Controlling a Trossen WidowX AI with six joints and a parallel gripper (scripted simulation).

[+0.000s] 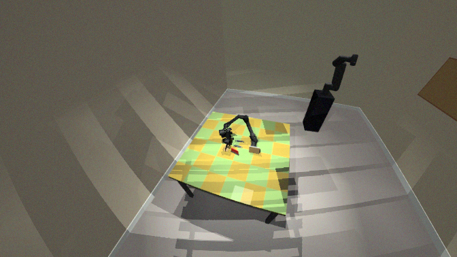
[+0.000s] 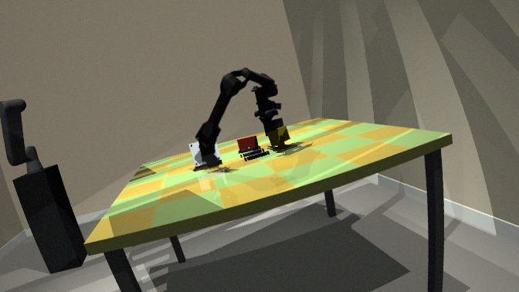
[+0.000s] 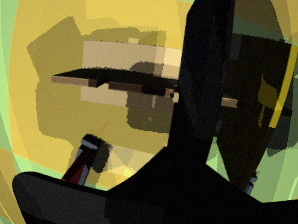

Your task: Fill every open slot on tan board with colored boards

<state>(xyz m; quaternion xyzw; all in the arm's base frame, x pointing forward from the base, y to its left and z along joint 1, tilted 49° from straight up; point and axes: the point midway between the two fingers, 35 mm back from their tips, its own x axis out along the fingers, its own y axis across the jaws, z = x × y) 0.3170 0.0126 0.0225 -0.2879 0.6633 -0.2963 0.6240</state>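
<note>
Right now my gripper tip is 6 cm above the tan board and 3 cm short of it. From my gripper tip the other things lie so: yellow board: 5 cm to the right, 4 cm below, 3 cm ahead; then red board: 10 cm behind, 9 cm to the left, 6 cm below; then nearly black board: 3 cm ahead.
</note>
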